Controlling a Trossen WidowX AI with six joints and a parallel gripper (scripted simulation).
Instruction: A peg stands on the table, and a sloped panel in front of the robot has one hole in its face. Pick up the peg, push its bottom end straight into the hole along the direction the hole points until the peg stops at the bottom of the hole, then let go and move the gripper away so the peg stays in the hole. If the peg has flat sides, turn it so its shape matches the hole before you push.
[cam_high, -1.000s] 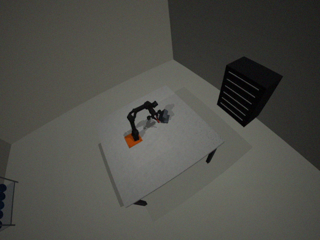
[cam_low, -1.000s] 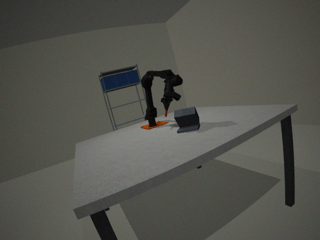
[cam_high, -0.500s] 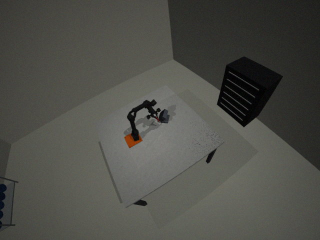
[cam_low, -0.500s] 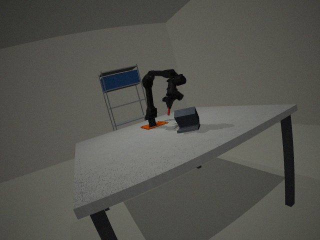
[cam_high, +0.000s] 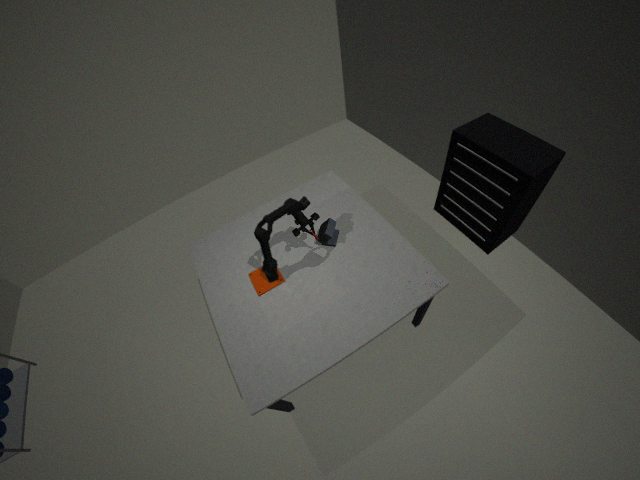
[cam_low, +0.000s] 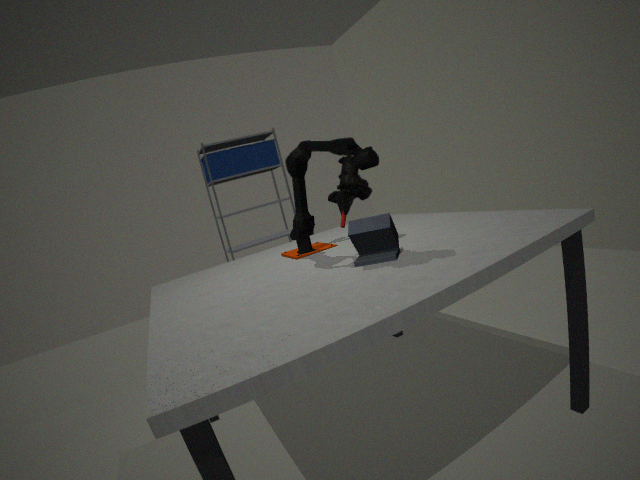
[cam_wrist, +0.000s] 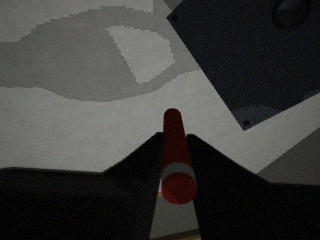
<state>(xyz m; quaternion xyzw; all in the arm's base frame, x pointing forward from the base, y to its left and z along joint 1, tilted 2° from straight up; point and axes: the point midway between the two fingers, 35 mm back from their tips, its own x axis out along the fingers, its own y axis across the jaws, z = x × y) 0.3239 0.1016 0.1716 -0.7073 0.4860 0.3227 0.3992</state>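
My gripper tip is now 90 mm short of the grey sloped panel, 50 mm to the right of it and 70 mm above it. From my gripper tip the other things lie so: red peg: 10 mm behind, 10 mm to the left, 10 mm above.
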